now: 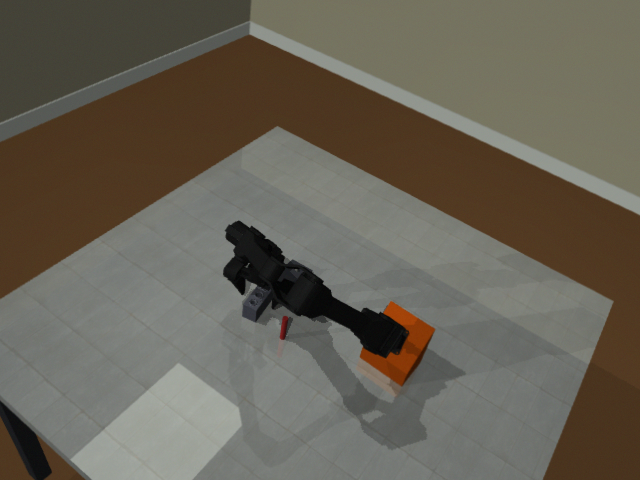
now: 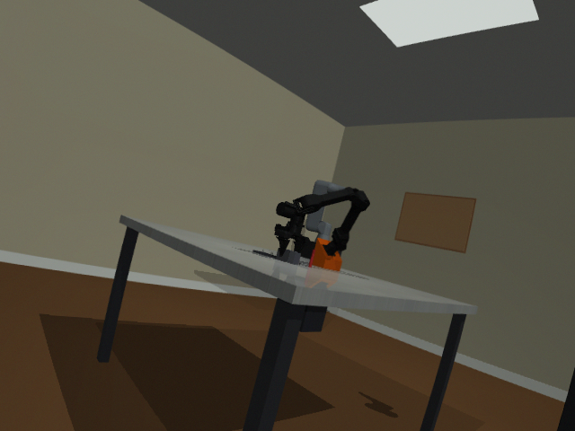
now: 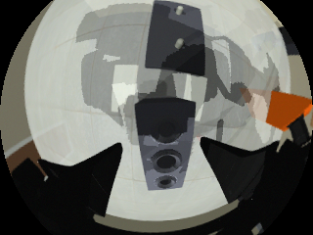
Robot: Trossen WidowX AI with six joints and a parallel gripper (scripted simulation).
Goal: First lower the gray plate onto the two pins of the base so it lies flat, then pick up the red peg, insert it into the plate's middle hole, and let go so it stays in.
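My gripper tip is 10 mm below the gray plate. From my gripper tip the other things lie so: dark base (10 mm behind, 140 mm to the right, 20 mm below); then red peg (110 mm behind, 40 mm to the left, 20 mm above).
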